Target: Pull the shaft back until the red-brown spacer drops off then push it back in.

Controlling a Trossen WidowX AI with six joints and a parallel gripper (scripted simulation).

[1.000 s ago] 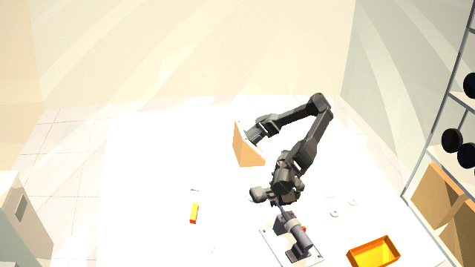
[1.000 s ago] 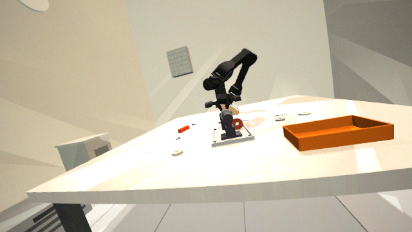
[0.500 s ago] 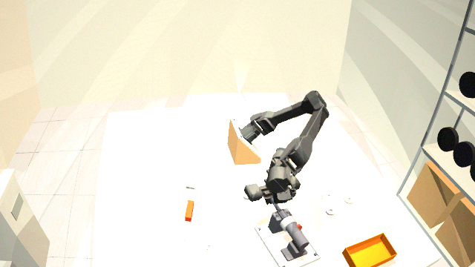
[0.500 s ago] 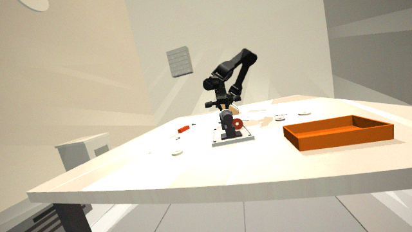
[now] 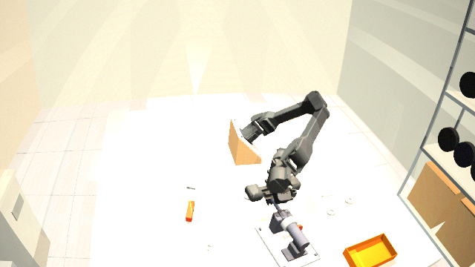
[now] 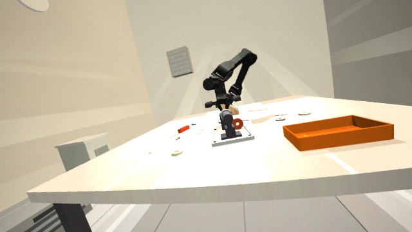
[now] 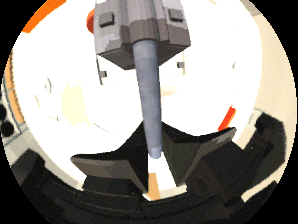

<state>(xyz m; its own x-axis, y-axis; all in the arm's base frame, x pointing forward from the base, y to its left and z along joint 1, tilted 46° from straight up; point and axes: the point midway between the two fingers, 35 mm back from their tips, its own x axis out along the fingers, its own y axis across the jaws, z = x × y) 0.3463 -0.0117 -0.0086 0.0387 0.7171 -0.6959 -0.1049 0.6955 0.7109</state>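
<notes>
Now: gripper tip 7 cm short of the grey-blue shaft, 1 cm to the right of it and 3 cm below it. From my gripper tip the other things lie so: red-brown spacer (14 cm ahead, 6 cm to the left, 1 cm below); then orange tray (35 cm ahead, 29 cm to the left, 4 cm below).
</notes>
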